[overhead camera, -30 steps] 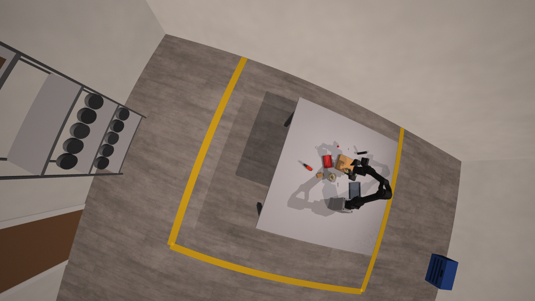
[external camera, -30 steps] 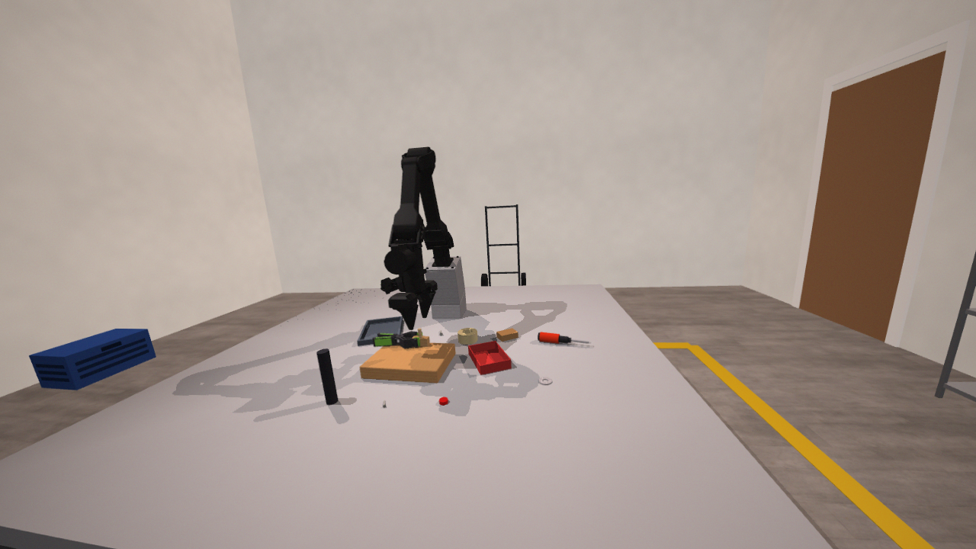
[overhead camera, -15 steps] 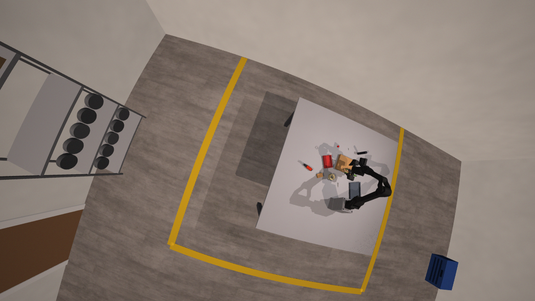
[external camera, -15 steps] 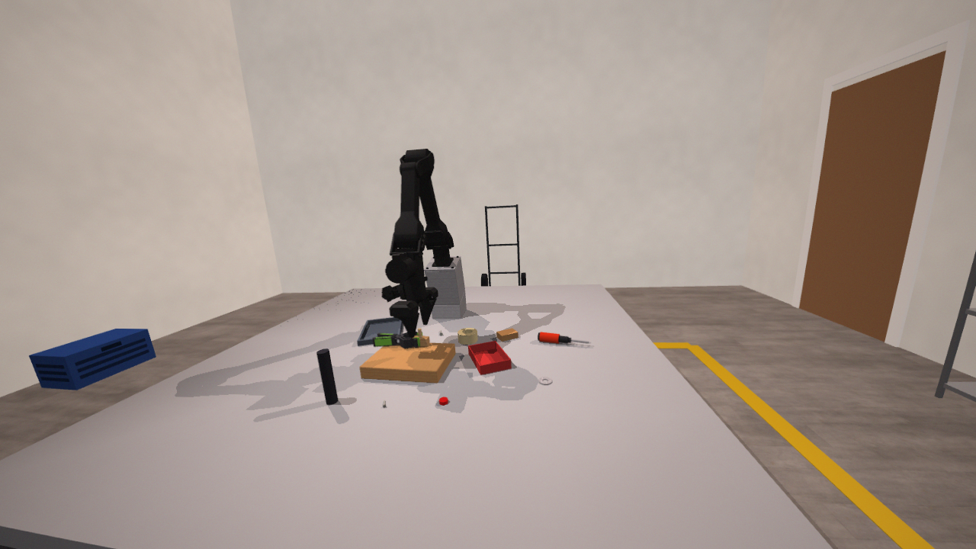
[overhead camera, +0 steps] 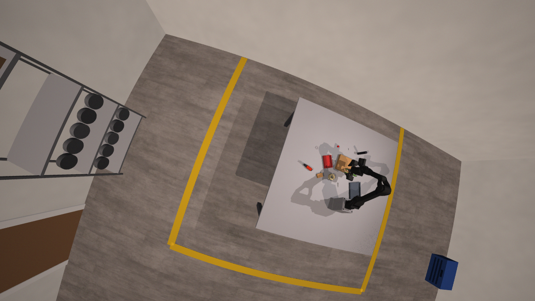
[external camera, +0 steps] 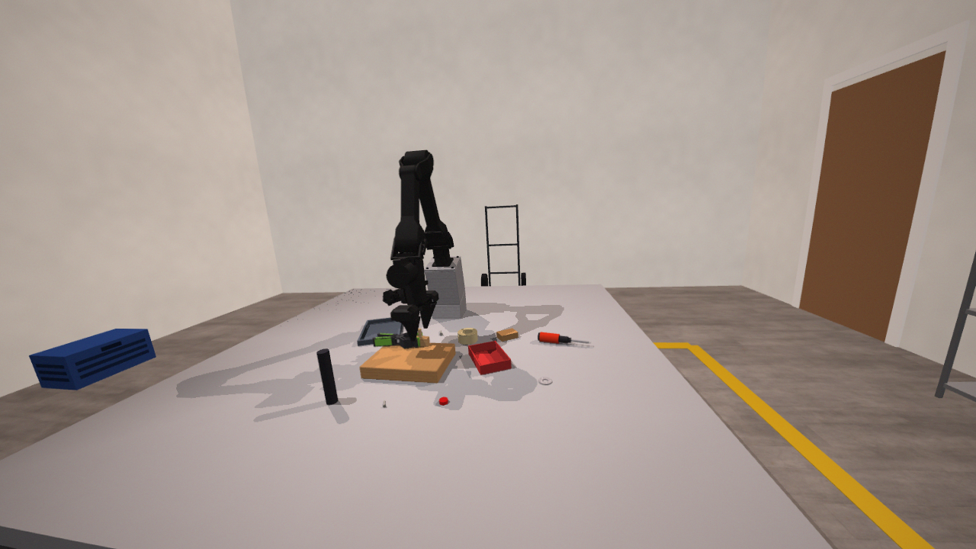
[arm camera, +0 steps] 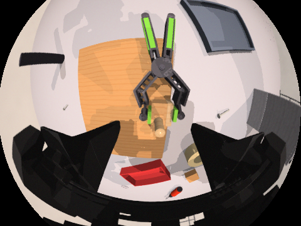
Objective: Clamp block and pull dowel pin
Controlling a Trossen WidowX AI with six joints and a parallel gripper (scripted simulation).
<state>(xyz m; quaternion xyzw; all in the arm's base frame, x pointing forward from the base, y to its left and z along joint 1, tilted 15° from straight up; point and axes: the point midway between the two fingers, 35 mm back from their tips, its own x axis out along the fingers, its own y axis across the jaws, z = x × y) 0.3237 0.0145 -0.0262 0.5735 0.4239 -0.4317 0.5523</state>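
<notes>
Now: hand 5 cm above the dowel pin. Also, from my hand: bench stop (2 cm behind, 1 cm to the right, 6 cm below); then wooden board (6 cm ahead, 1 cm to the right, 9 cm below); then small wooden block (6 cm below).
</notes>
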